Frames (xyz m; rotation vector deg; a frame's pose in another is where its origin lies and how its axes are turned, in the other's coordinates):
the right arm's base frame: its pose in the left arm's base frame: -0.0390 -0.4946 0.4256 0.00 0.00 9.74
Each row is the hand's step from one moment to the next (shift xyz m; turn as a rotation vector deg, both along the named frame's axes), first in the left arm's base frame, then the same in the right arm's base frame.
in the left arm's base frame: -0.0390 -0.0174 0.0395 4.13 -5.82 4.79
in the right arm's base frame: -0.0414 -0.0106 0.0395 3.09 -6.43 4.79
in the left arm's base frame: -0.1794 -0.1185 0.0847 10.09 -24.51 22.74
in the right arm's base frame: -0.1969 -0.0864 0.0847 5.80 -25.86 22.74
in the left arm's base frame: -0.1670 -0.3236 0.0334 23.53 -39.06 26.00
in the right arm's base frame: -0.2193 -0.2907 0.0334 16.58 -42.48 26.00
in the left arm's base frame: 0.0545 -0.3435 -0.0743 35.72 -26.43 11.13
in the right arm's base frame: -0.0044 -0.3478 -0.0743 30.73 -32.09 11.13
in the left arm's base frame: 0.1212 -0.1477 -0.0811 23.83 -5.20 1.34
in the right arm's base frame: 0.0945 -0.1661 -0.0811 22.61 -9.16 1.34
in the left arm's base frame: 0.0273 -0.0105 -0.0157 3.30 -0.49 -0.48
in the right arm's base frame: 0.0251 -0.0150 -0.0157 3.17 -1.04 -0.48
